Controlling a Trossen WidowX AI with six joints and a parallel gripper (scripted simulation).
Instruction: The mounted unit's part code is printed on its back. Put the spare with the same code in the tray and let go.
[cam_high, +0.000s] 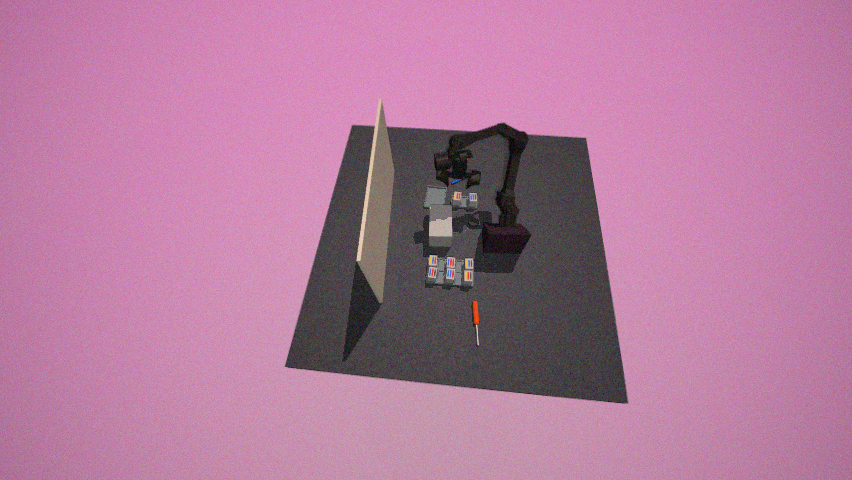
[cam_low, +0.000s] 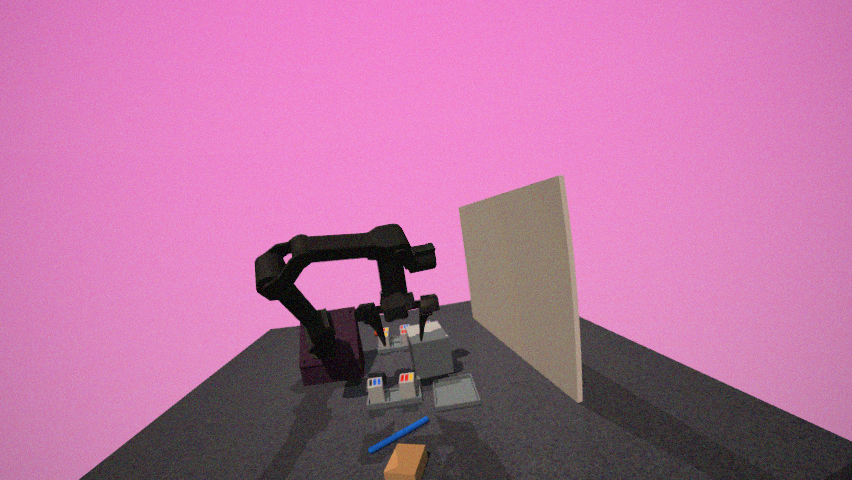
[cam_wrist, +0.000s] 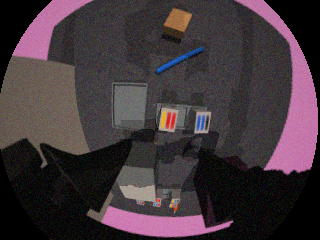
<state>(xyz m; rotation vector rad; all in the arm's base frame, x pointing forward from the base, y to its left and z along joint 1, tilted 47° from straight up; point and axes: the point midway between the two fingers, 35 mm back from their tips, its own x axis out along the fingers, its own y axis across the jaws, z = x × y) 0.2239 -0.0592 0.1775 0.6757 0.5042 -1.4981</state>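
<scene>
My gripper tip is 90 mm above the grey spare, 10 mm to the left of it and 10 mm past it. From my gripper tip the other things lie so: blue pen: 150 mm to the right, 130 mm below, 30 mm behind; white mounted unit: 170 mm to the left, 80 mm below, 70 mm ahead; grey rimmed tray: 130 mm below, 100 mm ahead, 30 mm to the right.
</scene>
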